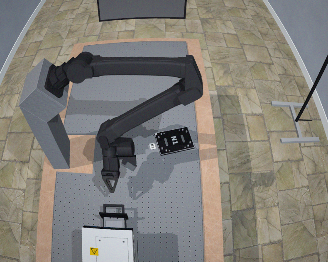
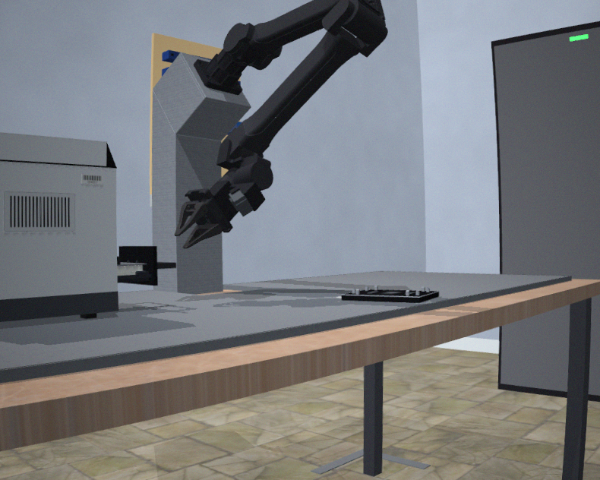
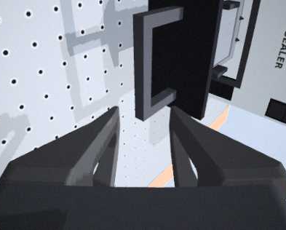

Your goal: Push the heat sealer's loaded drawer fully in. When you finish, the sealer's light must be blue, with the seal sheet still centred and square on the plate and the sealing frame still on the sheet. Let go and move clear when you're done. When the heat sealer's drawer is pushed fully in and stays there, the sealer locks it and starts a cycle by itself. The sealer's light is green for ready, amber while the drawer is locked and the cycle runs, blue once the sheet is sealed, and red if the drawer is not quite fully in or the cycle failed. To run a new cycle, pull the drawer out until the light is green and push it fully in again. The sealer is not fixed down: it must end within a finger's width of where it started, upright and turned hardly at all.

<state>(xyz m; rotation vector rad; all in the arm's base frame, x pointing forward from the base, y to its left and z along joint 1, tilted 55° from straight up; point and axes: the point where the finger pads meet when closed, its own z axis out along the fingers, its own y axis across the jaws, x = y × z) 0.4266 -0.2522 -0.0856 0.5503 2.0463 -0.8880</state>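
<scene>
My hand is 10 mm past the sealer drawer, 170 mm to the left of it and 60 mm above it. Round my hand: white tag (180 mm ahead, 270 mm to the left, 130 mm below).
</scene>
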